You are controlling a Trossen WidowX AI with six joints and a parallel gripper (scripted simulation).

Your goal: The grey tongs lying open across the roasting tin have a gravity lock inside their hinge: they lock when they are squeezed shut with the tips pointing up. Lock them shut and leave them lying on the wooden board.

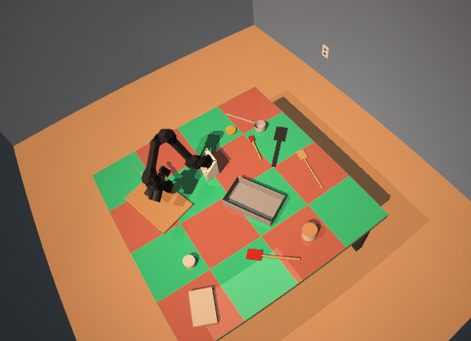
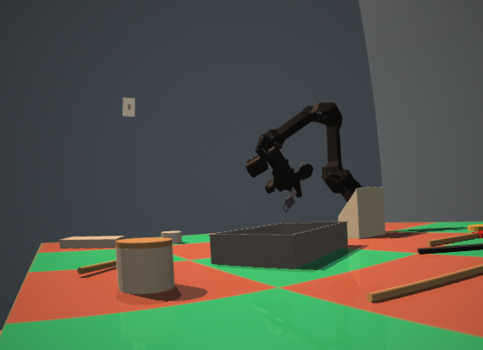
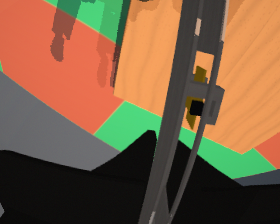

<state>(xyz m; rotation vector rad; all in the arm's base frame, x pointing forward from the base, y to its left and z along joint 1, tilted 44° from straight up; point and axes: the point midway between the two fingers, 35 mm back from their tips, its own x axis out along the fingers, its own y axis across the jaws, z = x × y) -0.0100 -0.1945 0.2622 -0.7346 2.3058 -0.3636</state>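
My gripper tip is now 50 mm short of the yellow mark, 20 mm to the right of it and 10 mm below it. Round my gripper tip: roasting tin: 360 mm ahead, 420 mm to the left, 100 mm below; then cream cylinder: 470 mm ahead, 60 mm to the right, 110 mm below; then wooden board: 40 mm ahead, 40 mm to the right, 120 mm below.
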